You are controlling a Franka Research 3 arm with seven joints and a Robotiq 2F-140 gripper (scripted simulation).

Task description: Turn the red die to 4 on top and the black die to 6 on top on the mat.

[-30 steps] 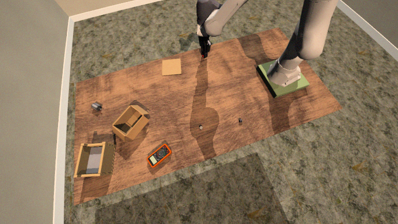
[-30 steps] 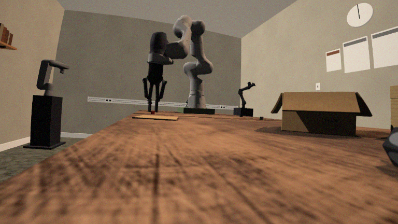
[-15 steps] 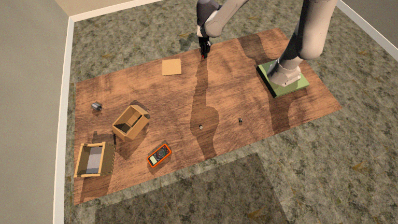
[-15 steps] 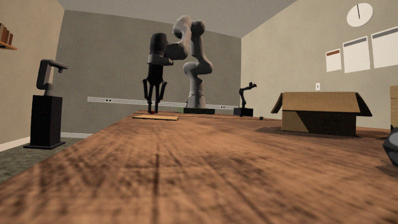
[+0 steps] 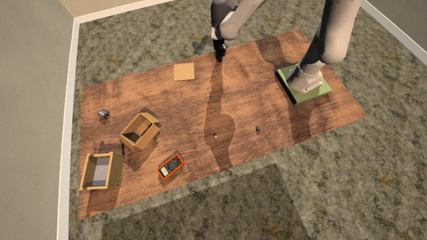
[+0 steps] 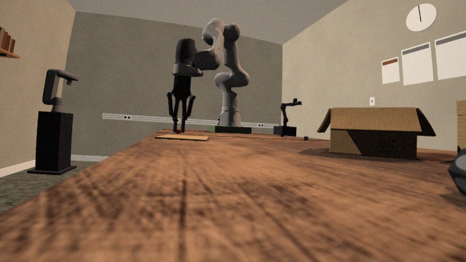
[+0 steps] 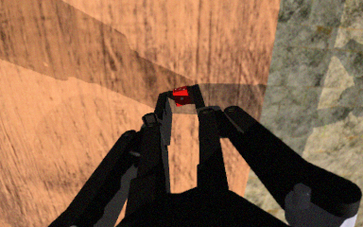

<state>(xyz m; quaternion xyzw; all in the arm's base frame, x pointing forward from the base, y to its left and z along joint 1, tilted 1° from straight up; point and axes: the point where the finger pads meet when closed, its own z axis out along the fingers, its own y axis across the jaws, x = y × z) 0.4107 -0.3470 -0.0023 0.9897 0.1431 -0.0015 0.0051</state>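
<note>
Right now the red die is 30 mm below my hand and 10 mm ahead of it. The rest, counted from my hand: tan mat (260 mm ahead, 40 mm below, 20 mm to the left); then white die (520 mm to the left, 190 mm ahead, 30 mm below); then black die (550 mm to the left, 60 mm behind, 30 mm below).
</note>
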